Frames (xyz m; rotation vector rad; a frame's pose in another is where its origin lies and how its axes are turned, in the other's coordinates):
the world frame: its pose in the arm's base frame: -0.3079 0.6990 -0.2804 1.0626 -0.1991 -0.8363
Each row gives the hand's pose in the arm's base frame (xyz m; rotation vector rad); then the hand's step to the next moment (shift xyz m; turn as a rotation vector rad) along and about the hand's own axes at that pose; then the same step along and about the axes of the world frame.
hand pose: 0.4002 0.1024 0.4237 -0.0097 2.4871 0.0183
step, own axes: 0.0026 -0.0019 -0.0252 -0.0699 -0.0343 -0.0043
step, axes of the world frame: -0.0147 0.0060 0.0199 0.0492 0.0575 0.0187
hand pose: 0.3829 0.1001 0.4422 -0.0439 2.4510 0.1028
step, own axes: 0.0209 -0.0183 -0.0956 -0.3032 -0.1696 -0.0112
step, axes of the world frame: -0.0474 0.0049 0.0874 0.2331 0.2423 0.0882
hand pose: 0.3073 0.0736 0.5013 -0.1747 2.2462 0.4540
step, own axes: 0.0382 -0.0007 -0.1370 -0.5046 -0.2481 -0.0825
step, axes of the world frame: -0.0602 -0.0288 0.1256 0.3344 0.4167 0.1937
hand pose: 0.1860 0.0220 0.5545 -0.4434 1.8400 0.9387
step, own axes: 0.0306 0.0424 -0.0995 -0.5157 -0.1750 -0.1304
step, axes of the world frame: -0.0406 -0.0523 0.0909 0.2674 0.4235 0.2505
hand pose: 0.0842 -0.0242 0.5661 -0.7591 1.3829 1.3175
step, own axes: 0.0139 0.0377 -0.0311 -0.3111 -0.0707 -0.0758
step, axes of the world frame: -0.0170 -0.0328 0.0349 0.1303 0.2506 0.1666
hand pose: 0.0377 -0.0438 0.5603 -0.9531 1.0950 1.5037
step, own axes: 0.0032 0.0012 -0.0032 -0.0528 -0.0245 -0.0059
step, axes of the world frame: 0.0013 -0.0044 0.0006 0.0250 0.0502 0.0166
